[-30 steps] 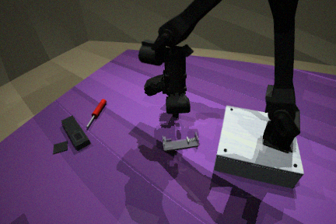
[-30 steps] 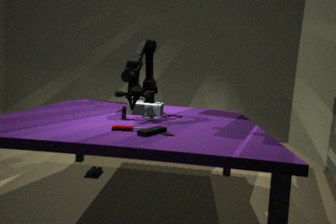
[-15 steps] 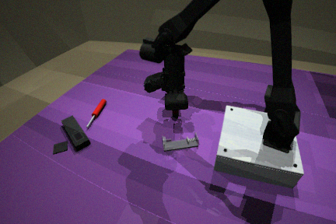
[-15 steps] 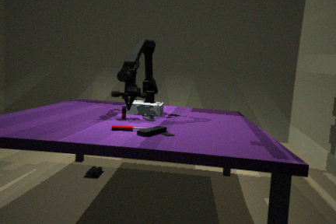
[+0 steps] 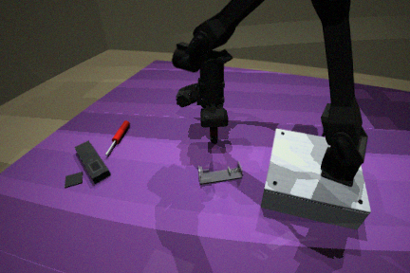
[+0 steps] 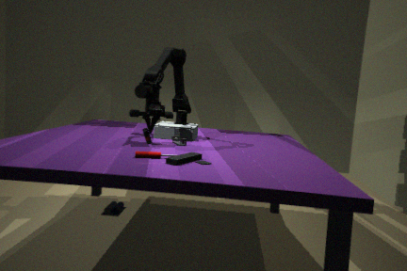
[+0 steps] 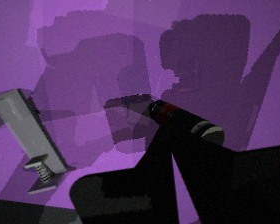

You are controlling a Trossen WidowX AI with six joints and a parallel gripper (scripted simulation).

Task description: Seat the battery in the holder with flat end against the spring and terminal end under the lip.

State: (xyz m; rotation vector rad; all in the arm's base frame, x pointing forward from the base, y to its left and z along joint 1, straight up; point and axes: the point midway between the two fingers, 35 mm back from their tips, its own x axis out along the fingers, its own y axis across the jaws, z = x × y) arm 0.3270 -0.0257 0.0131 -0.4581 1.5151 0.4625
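Right now the battery is 10 mm to the right of my gripper tip and 10 mm below it. Also, from my gripper tip: red-handled screwdriver (250 mm ahead, 150 mm to the left, 40 mm below); black box (240 mm ahead, 250 mm to the left, 30 mm below); small dark plate (230 mm ahead, 320 mm to the left, 50 mm below).
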